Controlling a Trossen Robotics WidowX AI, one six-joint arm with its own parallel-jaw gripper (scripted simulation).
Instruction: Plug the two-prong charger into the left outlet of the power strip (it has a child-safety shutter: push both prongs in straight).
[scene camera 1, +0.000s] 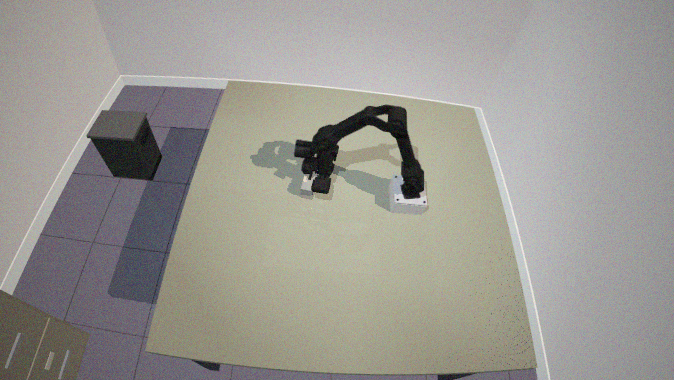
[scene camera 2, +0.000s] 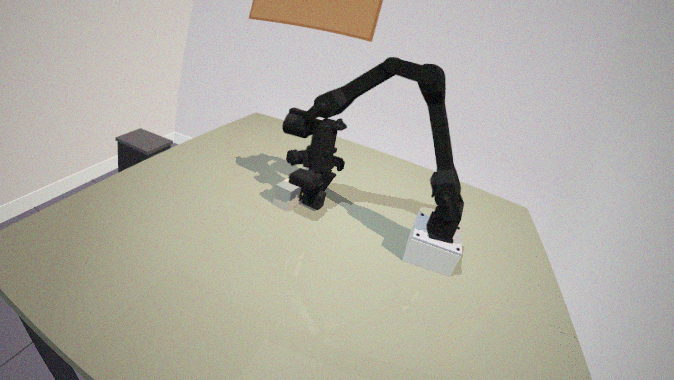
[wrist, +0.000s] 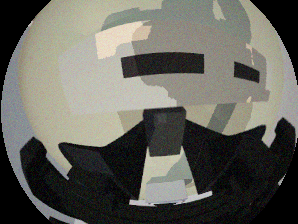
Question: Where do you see the gripper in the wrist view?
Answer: At 162, 121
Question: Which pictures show the gripper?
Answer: Scene camera 1, scene camera 2 and the wrist view: all of them.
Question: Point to the gripper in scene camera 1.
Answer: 324, 184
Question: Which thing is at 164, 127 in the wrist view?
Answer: A dark charger.
